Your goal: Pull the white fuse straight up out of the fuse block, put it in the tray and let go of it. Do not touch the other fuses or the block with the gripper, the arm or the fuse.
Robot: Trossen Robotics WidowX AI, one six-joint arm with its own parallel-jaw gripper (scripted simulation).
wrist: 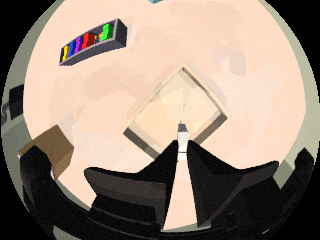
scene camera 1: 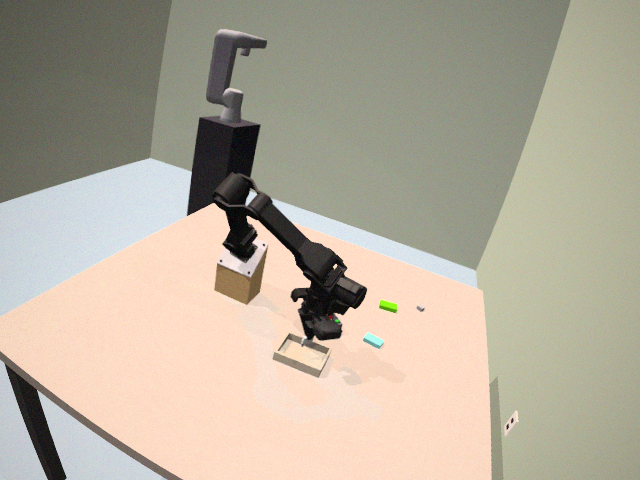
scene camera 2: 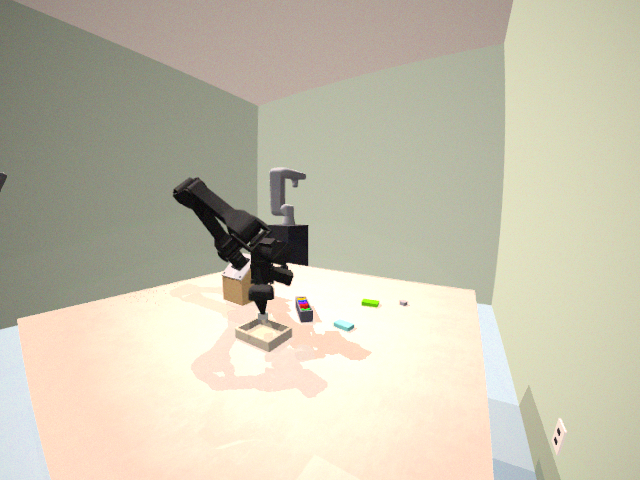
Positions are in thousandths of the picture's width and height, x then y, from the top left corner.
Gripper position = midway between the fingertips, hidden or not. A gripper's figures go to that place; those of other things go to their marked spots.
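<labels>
A grey tray (wrist: 573,398) lies 16 cm from the lens, while my own gripper (wrist: 570,602) is 10 cm from the lens.
</labels>
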